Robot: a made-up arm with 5 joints. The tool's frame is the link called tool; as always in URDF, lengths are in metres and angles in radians.
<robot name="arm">
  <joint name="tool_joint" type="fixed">
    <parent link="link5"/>
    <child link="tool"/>
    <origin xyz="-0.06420 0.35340 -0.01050" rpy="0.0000 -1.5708 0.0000"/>
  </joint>
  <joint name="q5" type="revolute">
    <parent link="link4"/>
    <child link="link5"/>
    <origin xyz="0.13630 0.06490 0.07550" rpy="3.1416 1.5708 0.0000"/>
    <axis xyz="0 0 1"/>
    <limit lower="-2.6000" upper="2.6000" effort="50" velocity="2.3"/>
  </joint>
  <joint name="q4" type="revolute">
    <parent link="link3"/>
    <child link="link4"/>
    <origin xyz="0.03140 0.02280 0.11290" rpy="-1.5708 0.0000 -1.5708"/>
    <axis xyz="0 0 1"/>
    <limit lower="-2.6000" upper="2.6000" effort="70" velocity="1.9"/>
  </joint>
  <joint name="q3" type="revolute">
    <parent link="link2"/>
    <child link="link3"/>
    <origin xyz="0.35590 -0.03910 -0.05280" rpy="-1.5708 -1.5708 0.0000"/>
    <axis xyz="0 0 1"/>
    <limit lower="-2.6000" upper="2.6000" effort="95" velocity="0.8"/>
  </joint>
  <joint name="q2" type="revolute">
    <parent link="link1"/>
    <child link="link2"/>
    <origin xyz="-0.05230 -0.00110 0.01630" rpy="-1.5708 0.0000 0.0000"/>
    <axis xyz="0 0 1"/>
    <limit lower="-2.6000" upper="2.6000" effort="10" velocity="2.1"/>
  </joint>
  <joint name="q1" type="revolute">
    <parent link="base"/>
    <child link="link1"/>
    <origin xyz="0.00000 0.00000 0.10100" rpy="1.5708 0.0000 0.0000"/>
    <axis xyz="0 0 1"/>
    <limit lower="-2.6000" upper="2.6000" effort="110" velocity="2.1"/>
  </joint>
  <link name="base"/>
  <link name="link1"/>
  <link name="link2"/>
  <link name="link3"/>
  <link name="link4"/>
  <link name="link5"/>
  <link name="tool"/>
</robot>
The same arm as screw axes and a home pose.
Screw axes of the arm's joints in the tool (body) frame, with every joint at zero. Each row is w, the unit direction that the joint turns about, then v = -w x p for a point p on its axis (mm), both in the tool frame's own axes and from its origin. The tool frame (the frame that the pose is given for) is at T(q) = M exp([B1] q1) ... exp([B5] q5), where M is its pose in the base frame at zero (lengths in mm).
B1 = (0.000011, -1, 0.000004, -117.2, 0, 179.6)
B2 = (0.000015, 0.000004, 1, -362.3, 231.9, 0)
B3 = (-0.000011, 1, -0.000004, 171.1, 0, 124)
B4 = (0.000015, 0.000004, 1, -288.5, -146.8, 0)
B5 = (1, 0.000011, -0.000015, 0, -64.2, 353.4)
M: xyz 179.6 346 218.2 (mm) rpy 0 0 0 (rad, as in URDF)
Joint limits (rad, base to tool): -2.6..2.6 -2.6..2.6 -2.6..2.6 -2.6..2.6 -2.6..2.6

